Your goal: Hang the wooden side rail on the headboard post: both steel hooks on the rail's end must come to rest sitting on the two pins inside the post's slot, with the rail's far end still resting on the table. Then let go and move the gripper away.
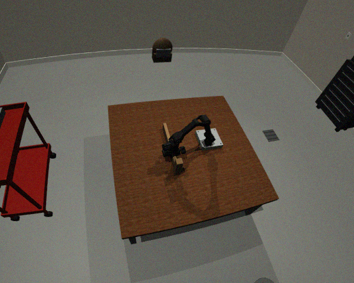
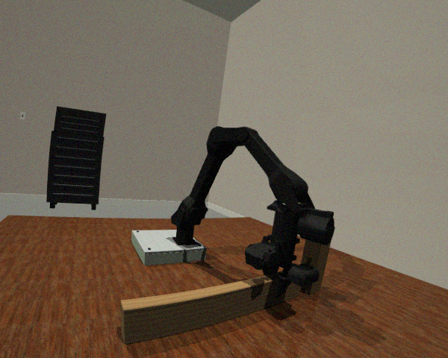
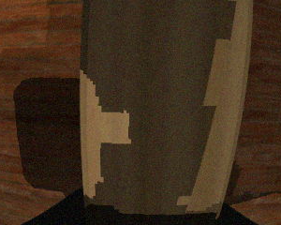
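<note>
Right now the headboard post is 1 cm behind my gripper tip, 14 cm to the left of it and 6 cm above it.
</note>
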